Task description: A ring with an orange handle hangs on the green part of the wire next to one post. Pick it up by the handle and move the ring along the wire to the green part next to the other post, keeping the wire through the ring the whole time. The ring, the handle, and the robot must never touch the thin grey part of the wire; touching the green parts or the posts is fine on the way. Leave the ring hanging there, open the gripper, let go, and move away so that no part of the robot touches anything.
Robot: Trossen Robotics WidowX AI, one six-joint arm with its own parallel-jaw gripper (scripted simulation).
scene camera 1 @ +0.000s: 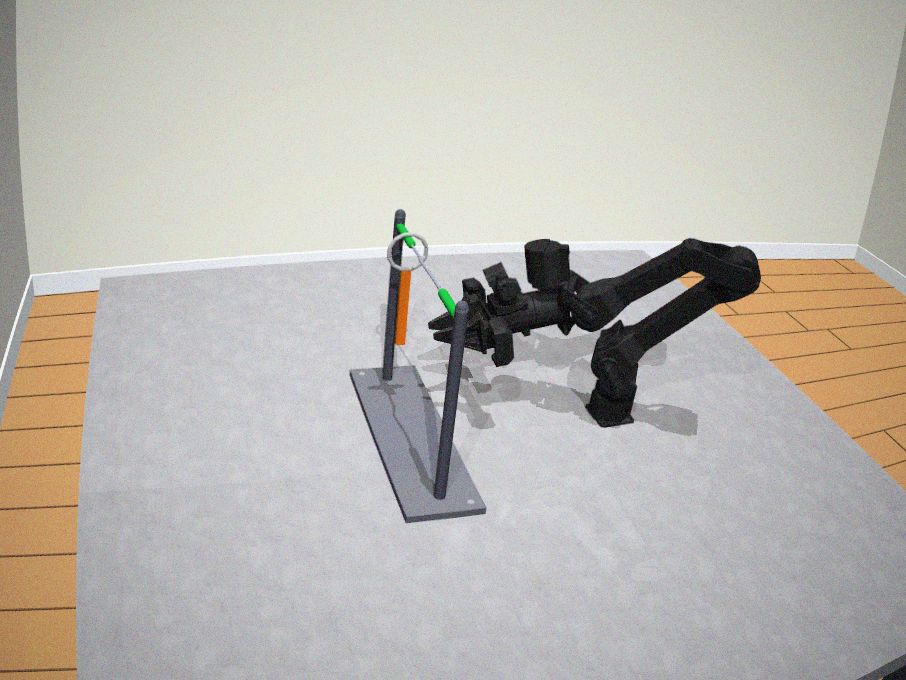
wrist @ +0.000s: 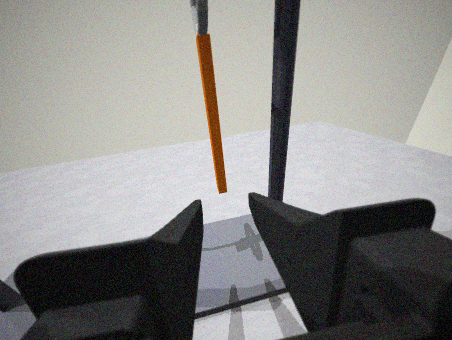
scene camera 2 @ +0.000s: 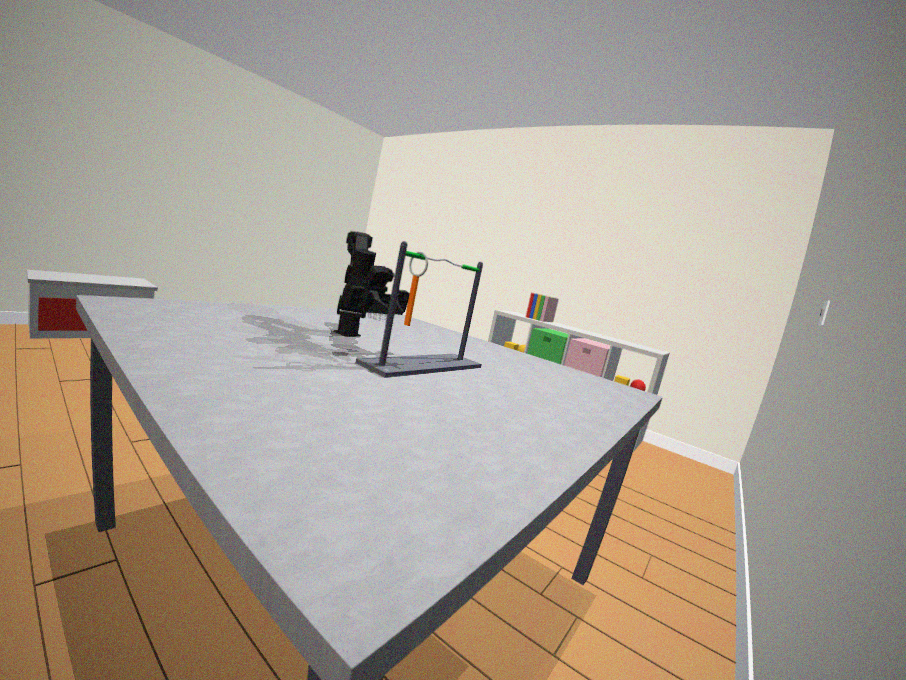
Labels:
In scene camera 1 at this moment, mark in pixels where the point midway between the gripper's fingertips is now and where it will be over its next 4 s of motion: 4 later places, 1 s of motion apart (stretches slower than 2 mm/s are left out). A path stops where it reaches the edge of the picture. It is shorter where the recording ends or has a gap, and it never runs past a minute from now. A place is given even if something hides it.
My gripper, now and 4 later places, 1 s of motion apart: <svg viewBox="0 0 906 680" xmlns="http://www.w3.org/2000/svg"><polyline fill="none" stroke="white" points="430,331 408,328 380,336 378,329 379,333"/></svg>

